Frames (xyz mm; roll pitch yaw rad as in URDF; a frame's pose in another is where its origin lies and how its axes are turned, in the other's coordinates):
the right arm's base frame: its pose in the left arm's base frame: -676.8 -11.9 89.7 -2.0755 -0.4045 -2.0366
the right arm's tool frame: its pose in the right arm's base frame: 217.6 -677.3 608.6 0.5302 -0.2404 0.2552
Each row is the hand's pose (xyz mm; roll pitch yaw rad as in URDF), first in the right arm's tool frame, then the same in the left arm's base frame.
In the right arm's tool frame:
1: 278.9 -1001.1 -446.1 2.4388 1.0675 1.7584
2: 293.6 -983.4 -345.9 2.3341 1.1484 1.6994
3: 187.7 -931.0 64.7 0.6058 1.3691 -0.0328
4: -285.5 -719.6 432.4 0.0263 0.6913 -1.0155
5: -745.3 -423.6 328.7 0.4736 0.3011 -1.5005
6: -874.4 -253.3 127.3 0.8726 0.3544 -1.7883
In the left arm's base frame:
1: -470.7 -493.3 1451.0 -0.8432 0.5342 2.7007
2: -382.7 -544.8 1437.9 -0.8763 0.4566 2.7401
3: 38.6 -600.1 1393.0 -0.8604 0.0144 2.9690
4: 555.7 -310.7 1163.5 -0.6456 -0.7176 -3.0144
5: 629.9 131.7 834.0 0.4631 -1.2346 2.7784
6: 491.2 312.2 648.5 1.5266 -1.0919 2.1607

